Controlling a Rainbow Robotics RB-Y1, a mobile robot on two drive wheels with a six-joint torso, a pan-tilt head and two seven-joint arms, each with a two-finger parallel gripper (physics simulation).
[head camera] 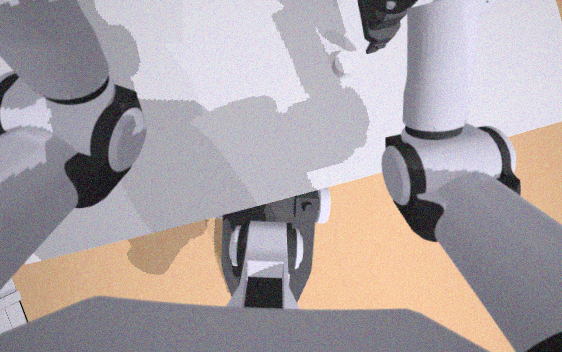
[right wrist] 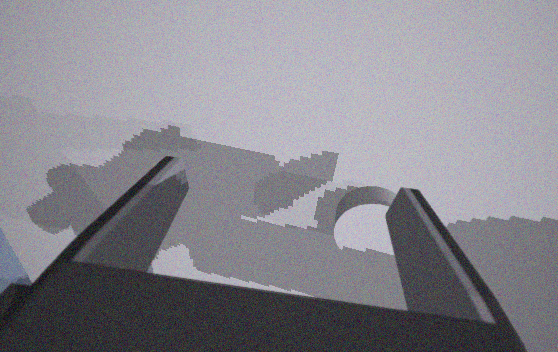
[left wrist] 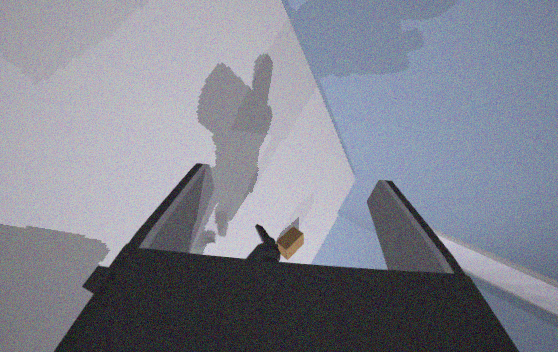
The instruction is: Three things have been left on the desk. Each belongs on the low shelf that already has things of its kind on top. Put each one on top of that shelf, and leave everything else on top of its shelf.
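Frame: origin at the robot's base, x ahead, y up, z right, level; centimetres.
Seen in the pictures: left gripper, fingertip midpoint: (left wrist: pixel 292 183); right gripper, fingertip midpoint: (head camera: pixel 365 23) (right wrist: pixel 288 187) (left wrist: pixel 243 244).
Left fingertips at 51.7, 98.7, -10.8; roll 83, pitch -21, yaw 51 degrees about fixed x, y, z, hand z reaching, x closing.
A point is followed by its place in that frame, as x, y, z.
A white round, low cylinder (head camera: pixel 340 65) @(39.3, 74.5, 13.5) (right wrist: pixel 365 226) @(40.9, 74.5, 15.2) stands on the white desk (head camera: pixel 225 60) @(39.8, 72.1, -11.4) (left wrist: pixel 150 125) @(49.5, 72.1, -11.7) (right wrist: pixel 300 75) @(49.2, 72.1, 21.2). A tan block (left wrist: pixel 290 242) @(57.1, 76.2, 39.6) lies on the desk near its far corner. My right gripper (head camera: pixel 376 46) (right wrist: pixel 288 187) @(46.6, 78.3, 17.3) is open and empty above the desk; in its wrist view the cylinder is partly hidden behind the right-hand finger. My left gripper (left wrist: pixel 292 183) @(51.7, 98.7, -10.8) is open and empty, high over the desk's edge; the head view does not show it. No low shelf shows clearly in these views.
A blue wall (left wrist: pixel 450 125) @(95.9, 103.1, 12.9) rises behind the desk, with a pale frame strip (left wrist: pixel 505 275) @(135.1, 156.9, 134.7) low at the right. The orange floor (head camera: pixel 350 240) @(-22.4, 0.1, 48.1) lies in front of the desk. Both my arms reach over the desk. A white panelled thing (head camera: pixel 10 315) @(-80.7, 7.6, -155.5) shows at the lower left.
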